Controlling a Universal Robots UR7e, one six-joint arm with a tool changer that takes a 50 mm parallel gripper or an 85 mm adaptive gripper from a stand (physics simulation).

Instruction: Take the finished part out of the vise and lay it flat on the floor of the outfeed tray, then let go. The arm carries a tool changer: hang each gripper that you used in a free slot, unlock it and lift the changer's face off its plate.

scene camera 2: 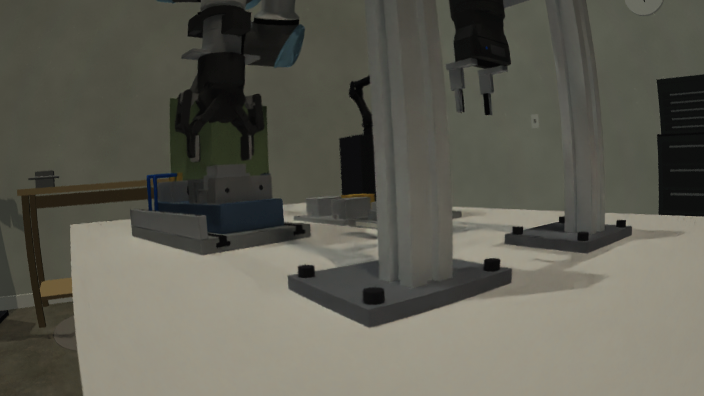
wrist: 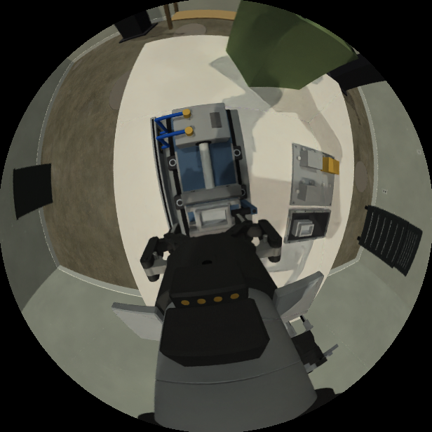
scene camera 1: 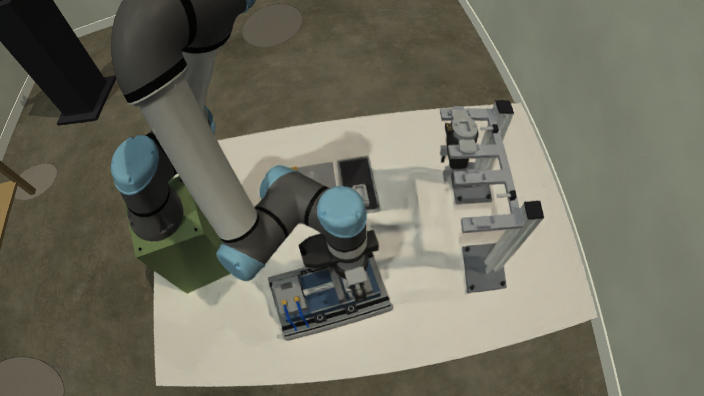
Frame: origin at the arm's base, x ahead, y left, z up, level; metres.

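Seen in the pictures: hand, its tool point: [scene camera 2: 221, 48]; arm's base, origin of its link: [scene camera 1: 156, 214].
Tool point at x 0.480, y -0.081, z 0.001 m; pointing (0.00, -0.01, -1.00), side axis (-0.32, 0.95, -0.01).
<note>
Offsets run from my tool point to a thing's top centre. "*": to the spot under its first point.
My 85 mm adaptive gripper [scene camera 2: 220, 151] hangs from the arm, open and empty, pointing down above the vise @(0.069 m back, 0.015 m right, 0.200 m down) [scene camera 1: 320, 301] [scene camera 2: 250, 215] [wrist: 220, 165]. Its fingertips are a little above and apart from the part @(0.007 m back, 0.007 m left, 0.184 m down) [scene camera 2: 226, 171] [wrist: 213, 216], a light grey block with a rectangular pocket that stands up between the vise jaws. In scene camera 1 the wrist hides my fingers and most of the jaw area. A dark tray [scene camera 1: 354, 170] [wrist: 321, 220] lies beside the vise and holds another pocketed grey block @(0.010 m ahead, 0.282 m left, 0.258 m down) [scene camera 1: 360, 192] [wrist: 303, 228].
The gripper stand [scene camera 1: 510, 245] [scene camera 2: 415, 150] has the 50 mm parallel gripper [scene camera 2: 474, 111] hanging in its far slot; its near slot is free. A grey plate @(0.144 m back, 0.299 m left, 0.291 m down) [scene camera 1: 322, 173] [wrist: 312, 192] with blocks and a yellow piece adjoins the tray. Blue hoses @(* 0.121 m back, 0.100 m right, 0.190 m down) [scene camera 1: 302, 316] [wrist: 172, 117] rise at the vise's end.
</note>
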